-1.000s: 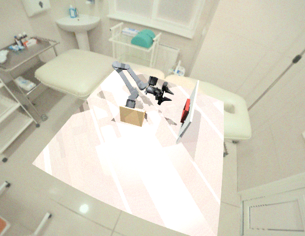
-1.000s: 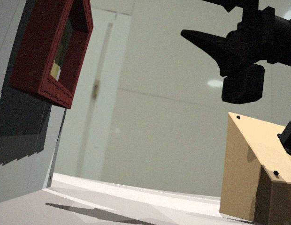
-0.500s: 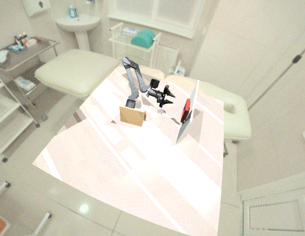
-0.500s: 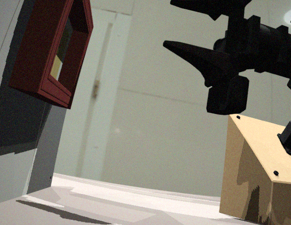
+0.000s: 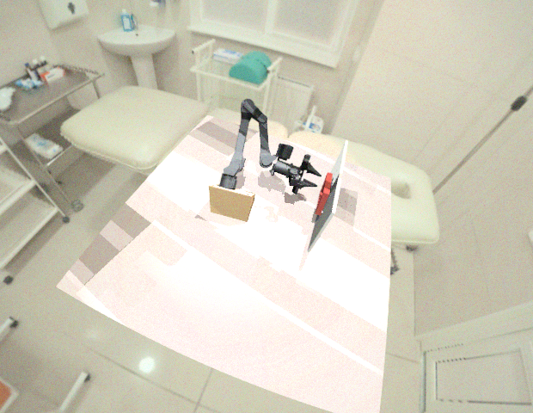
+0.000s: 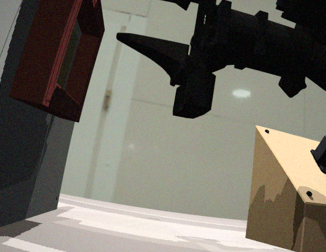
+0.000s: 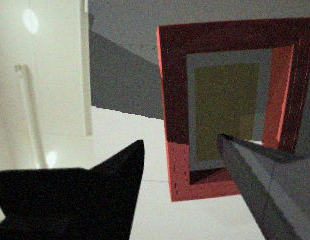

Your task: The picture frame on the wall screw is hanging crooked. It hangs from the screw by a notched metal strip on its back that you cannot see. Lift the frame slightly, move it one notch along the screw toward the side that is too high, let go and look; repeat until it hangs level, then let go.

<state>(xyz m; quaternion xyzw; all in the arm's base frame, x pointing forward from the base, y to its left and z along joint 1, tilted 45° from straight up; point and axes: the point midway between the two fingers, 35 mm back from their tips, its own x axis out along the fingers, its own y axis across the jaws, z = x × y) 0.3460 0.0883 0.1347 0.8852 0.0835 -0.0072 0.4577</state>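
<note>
Now: gripper tip 50 mm short of the red picture frame, 50 mm above it and 10 mm to the left of it. Also, from my gripper tip: white wall panel: 70 mm below, 60 mm ahead, 10 mm to the left.
</note>
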